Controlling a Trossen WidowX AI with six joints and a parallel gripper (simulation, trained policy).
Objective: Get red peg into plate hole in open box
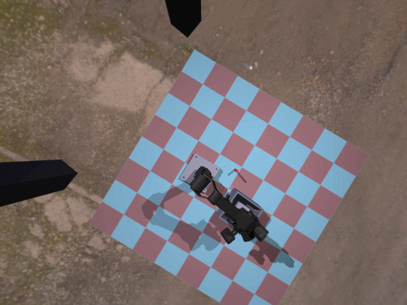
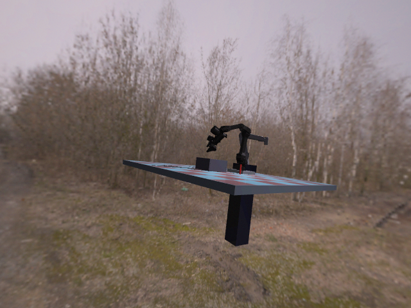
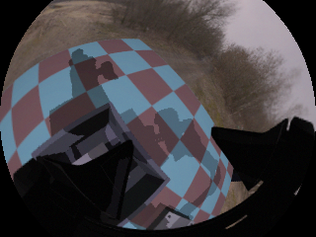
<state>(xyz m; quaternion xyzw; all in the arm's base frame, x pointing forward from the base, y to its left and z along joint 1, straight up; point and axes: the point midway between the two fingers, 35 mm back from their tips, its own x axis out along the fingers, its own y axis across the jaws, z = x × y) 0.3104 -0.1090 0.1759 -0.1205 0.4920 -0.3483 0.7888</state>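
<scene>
The red peg lies 28 cm to the left of my gripper tip, 17 cm behind it and 14 cm below it. Round my gripper tip: grey plate 13 cm below, 10 cm to the left; dark box 15 cm below, 10 cm to the left.
</scene>
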